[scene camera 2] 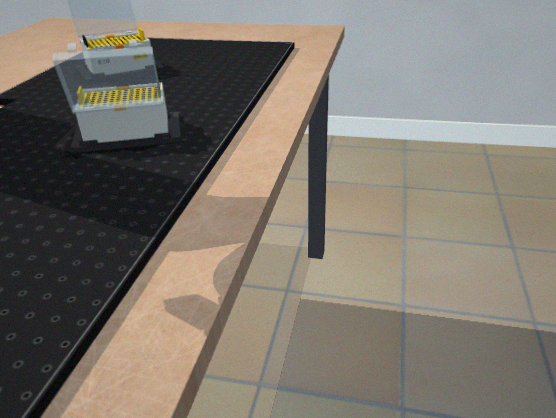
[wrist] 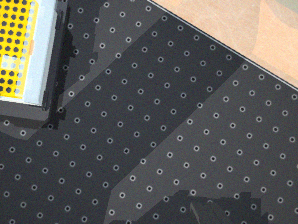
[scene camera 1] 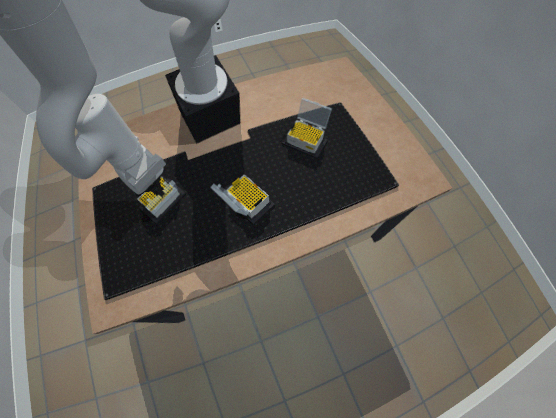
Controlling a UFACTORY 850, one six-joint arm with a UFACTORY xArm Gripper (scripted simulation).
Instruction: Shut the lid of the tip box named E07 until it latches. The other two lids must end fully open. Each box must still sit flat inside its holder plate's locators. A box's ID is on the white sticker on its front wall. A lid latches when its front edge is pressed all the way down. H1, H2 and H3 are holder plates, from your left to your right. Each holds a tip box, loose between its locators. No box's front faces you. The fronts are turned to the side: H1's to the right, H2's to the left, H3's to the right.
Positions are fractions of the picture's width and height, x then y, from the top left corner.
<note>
In view: a tip box (scene camera 2: 0.21, 0.30).
</note>
